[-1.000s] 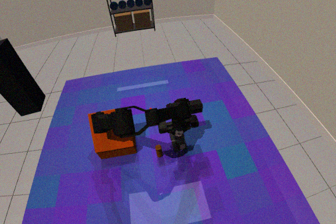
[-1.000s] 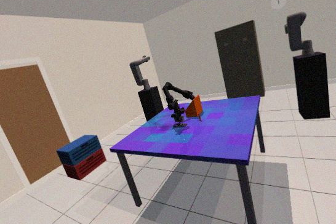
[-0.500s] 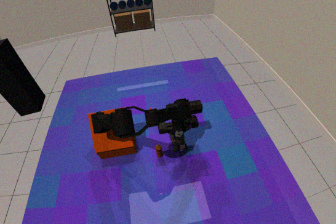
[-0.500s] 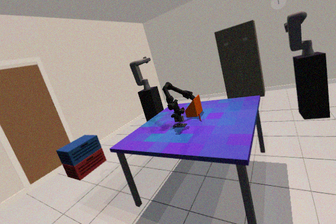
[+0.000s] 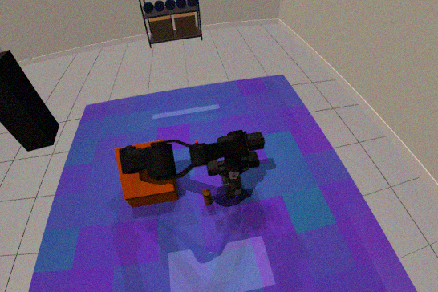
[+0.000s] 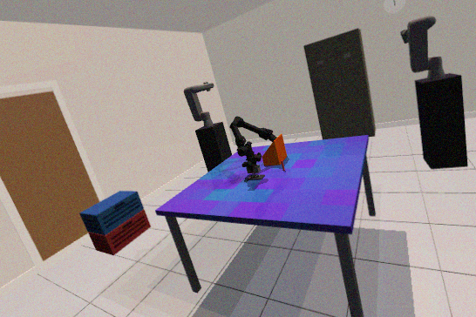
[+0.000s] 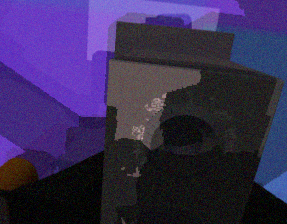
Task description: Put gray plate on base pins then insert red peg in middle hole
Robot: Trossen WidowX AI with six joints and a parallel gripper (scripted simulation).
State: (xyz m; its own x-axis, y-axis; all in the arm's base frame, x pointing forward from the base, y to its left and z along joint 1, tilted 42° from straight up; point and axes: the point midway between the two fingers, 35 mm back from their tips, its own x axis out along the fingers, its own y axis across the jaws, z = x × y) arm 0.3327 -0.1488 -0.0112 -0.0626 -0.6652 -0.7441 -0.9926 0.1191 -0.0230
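The dark gray base is 50 mm below my gripper tip. The rest, counted from my gripper tip: orange cylinder: 120 mm behind, 50 mm to the right, 20 mm below; gray plate: 30 mm above; red peg: 200 mm to the left, 100 mm behind, 20 mm below.
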